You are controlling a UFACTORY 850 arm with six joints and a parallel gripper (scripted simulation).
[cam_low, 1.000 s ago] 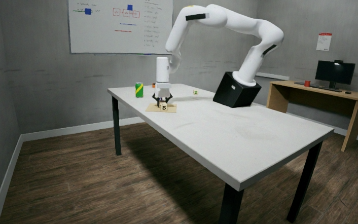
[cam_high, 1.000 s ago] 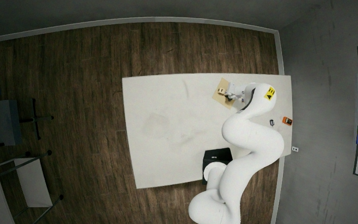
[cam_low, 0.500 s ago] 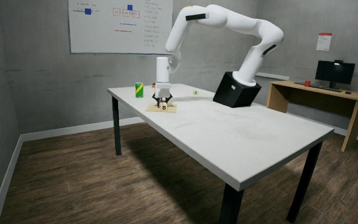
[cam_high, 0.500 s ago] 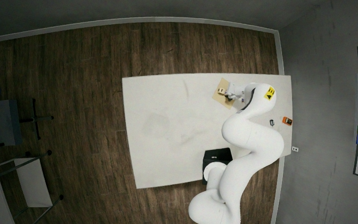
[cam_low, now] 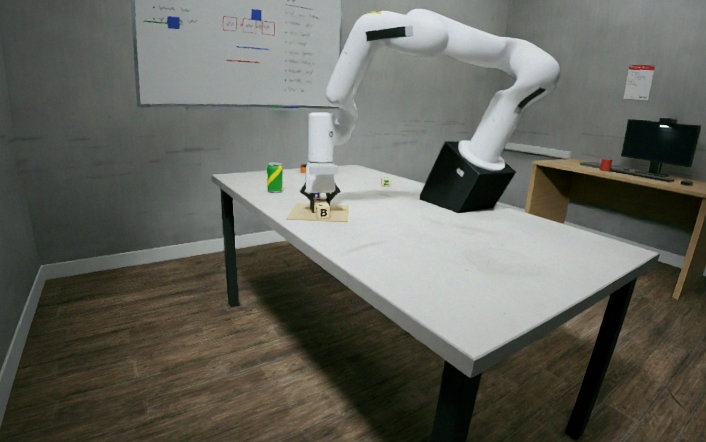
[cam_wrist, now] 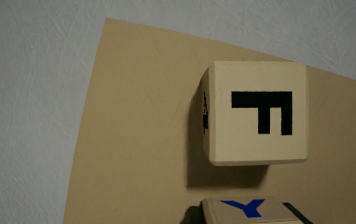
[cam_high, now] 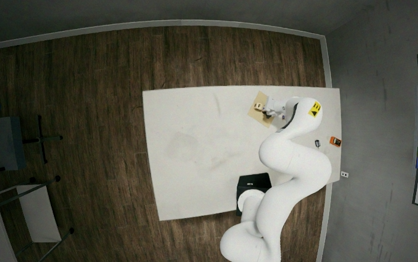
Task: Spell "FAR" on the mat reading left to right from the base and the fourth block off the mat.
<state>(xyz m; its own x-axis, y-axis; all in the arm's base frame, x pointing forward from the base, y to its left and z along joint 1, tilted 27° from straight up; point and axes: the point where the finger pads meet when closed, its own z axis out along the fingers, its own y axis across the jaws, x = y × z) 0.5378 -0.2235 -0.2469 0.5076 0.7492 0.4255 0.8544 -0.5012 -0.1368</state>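
Now: hand 20 mm above the tan mat. Also, from my hand: yellow can (40 mm behind, 360 mm to the right, 40 mm above); then dark object (400 mm behind, 450 mm to the right, 10 mm below); then small orange object (450 mm behind, 690 mm to the right, 10 mm below).
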